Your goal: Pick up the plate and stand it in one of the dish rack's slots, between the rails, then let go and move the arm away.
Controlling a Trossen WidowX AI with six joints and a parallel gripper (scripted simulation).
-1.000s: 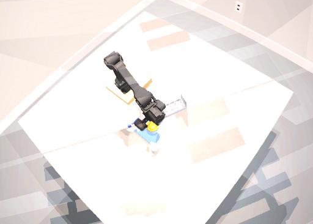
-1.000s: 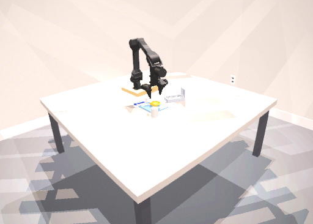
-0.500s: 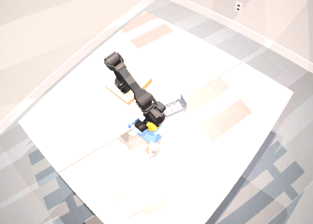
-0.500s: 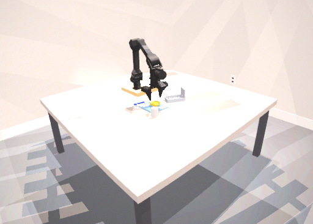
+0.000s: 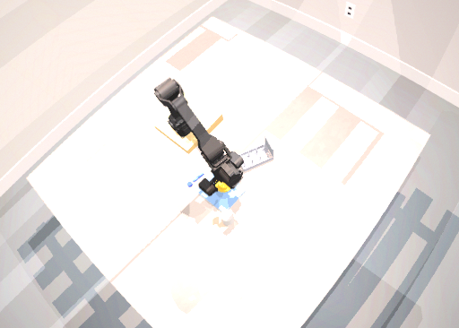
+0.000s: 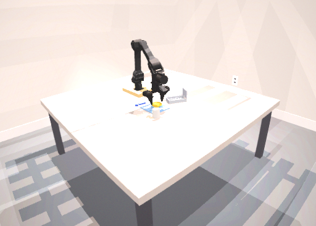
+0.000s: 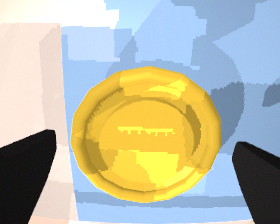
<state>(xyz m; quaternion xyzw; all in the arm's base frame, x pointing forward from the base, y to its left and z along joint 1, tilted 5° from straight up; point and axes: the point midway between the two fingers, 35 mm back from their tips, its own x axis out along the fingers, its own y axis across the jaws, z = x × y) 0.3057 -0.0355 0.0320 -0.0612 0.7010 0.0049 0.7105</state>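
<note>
My gripper tip is 1 cm above the small yellow plate. Also, from my gripper tip: light blue mat (2 cm to the right, 2 cm below); then small white cup (11 cm ahead, 8 cm to the right); then blue pen-like stick (10 cm behind, 8 cm to the right, 2 cm below).
</note>
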